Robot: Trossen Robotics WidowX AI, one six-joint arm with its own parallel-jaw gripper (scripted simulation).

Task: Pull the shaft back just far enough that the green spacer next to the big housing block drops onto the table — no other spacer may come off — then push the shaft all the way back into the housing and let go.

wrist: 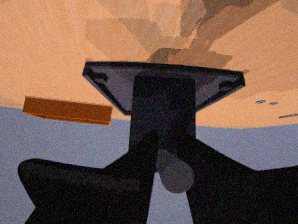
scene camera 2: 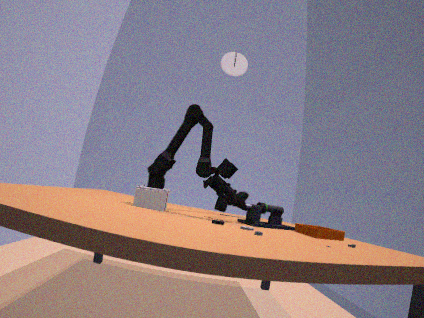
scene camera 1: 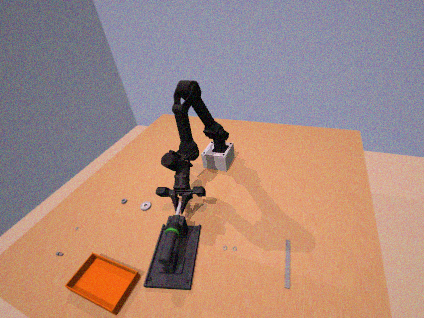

Scene:
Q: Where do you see an orange tray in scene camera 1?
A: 100,280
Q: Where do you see an orange tray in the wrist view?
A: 46,109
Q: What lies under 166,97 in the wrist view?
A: A dark housing assembly.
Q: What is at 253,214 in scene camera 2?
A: A dark housing assembly.

